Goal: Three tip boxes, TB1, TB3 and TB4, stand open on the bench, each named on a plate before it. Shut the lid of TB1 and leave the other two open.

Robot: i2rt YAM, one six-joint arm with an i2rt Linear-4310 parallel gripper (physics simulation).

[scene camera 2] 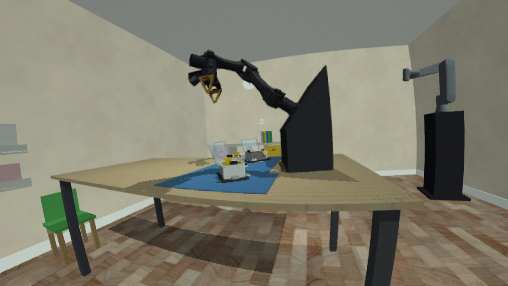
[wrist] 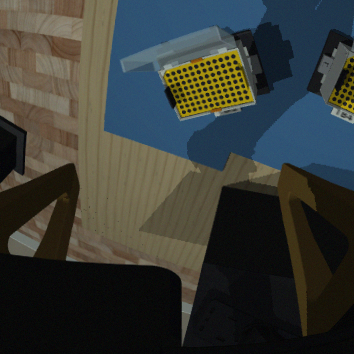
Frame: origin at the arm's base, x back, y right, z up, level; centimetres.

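Seen in the pictures: gripper, fingertip midpoint: (scene camera 2: 211, 98) (wrist: 177, 174); arm's base, link origin: (scene camera 2: 294, 110) (wrist: 255, 340).
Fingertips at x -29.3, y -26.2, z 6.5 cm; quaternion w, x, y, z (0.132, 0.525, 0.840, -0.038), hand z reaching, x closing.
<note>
Pixels of each thing's top centre, then the offset from my fingertips to it. "pt": a spot on its surface instead. Level surfaces: height alone.
- second box, surface spot: (wrist: 343, 85) pt dx -2.9, dy +15.7, dz -28.6 cm
- farther box, top centre: (scene camera 2: 256, 150) dx -1.7, dy +41.5, dz -27.7 cm
- blue mat, surface height: dz -34.3 cm
- wooden bench, surface height: dz -34.6 cm
TB1 (scene camera 2: 232, 171) (wrist: 207, 86), a white box with a yellow rack of tips, is nearest the camera in the scene view. Its clear lid (scene camera 2: 218, 153) (wrist: 172, 49) stands open, tilted back from the box. Its plate (wrist: 228, 111) is too blurred to read in the wrist view. A second box (wrist: 343, 85) is cut off at the right edge of the wrist view; its plate seems to end in 4. In the scene view, a farther box (scene camera 2: 256, 155) has its lid (scene camera 2: 249, 145) raised. My gripper (scene camera 2: 212, 96) (wrist: 177, 174) is open and empty, high above the bench.
The boxes stand on a blue mat (scene camera 2: 200, 183) (wrist: 150, 115) on the wooden bench (scene camera 2: 125, 170) (wrist: 95, 100). My tall black base (scene camera 2: 310, 135) rises at the right of the mat. A green chair (scene camera 2: 62, 210) and another arm's black pedestal (scene camera 2: 444, 155) stand away from the bench.
</note>
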